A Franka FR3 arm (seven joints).
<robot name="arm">
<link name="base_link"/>
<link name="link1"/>
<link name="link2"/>
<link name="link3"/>
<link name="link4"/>
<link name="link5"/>
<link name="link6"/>
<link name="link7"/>
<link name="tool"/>
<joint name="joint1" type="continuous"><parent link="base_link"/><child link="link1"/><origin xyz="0 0 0.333" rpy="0 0 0"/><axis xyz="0 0 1"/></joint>
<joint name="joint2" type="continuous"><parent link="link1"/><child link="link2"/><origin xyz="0 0 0" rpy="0 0 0"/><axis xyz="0 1 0"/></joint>
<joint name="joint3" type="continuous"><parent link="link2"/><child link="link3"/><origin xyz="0 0 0.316" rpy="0 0 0"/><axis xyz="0 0 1"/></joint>
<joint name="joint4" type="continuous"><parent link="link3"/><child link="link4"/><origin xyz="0.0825 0 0" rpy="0 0 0"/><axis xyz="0 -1 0"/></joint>
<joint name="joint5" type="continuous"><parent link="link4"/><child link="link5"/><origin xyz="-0.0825 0 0.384" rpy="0 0 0"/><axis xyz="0 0 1"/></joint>
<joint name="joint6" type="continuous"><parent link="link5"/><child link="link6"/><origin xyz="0 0 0" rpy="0 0 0"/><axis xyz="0 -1 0"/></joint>
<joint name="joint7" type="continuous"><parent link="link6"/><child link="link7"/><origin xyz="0.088 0 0" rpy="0 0 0"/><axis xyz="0 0 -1"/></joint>
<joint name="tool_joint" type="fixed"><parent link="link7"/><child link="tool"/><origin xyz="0 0 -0.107" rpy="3.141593 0 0"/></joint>
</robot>
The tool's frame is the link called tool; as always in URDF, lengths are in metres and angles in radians. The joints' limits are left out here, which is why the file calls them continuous.
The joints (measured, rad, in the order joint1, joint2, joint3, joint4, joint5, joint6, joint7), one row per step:
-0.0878, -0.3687, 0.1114, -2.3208, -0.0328, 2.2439, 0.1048
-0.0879, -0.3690, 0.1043, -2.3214, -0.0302, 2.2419, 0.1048
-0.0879, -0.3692, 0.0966, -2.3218, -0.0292, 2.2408, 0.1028
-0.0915, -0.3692, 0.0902, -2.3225, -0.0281, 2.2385, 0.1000
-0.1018, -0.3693, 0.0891, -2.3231, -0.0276, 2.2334, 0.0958
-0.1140, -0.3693, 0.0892, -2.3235, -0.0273, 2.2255, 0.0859
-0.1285, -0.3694, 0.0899, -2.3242, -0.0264, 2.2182, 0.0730
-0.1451, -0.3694, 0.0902, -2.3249, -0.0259, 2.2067, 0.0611
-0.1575, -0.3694, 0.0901, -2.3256, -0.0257, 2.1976, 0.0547
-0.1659, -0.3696, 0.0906, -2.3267, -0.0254, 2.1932, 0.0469
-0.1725, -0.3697, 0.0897, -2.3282, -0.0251, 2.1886, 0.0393
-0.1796, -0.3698, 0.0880, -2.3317, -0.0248, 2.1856, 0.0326
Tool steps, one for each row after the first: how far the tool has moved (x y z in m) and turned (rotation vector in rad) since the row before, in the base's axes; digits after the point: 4 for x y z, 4 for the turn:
-0.0003, -0.0035, -0.0003, 0.0049, 0.0021, -0.0079
-0.0002, -0.0038, -0.0001, 0.0031, 0.0012, -0.0057
-0.0003, -0.0049, -0.0005, 0.0025, 0.0029, -0.0075
-0.0005, -0.0054, -0.0008, -0.0003, 0.0058, -0.0078
-0.0008, -0.0056, -0.0011, -0.0023, 0.0089, -0.0032
-0.0009, -0.0064, -0.0011, -0.0026, 0.0087, -0.0022
-0.0014, -0.0075, -0.0016, -0.0021, 0.0129, -0.0057
-0.0012, -0.0058, -0.0014, -0.0007, 0.0102, -0.0069
-0.0008, -0.0036, -0.0009, -0.0013, 0.0058, -0.0008
-0.0009, -0.0035, -0.0012, -0.0007, 0.0064, -0.0005
-0.0012, -0.0041, -0.0020, 0.0000, 0.0067, -0.0026

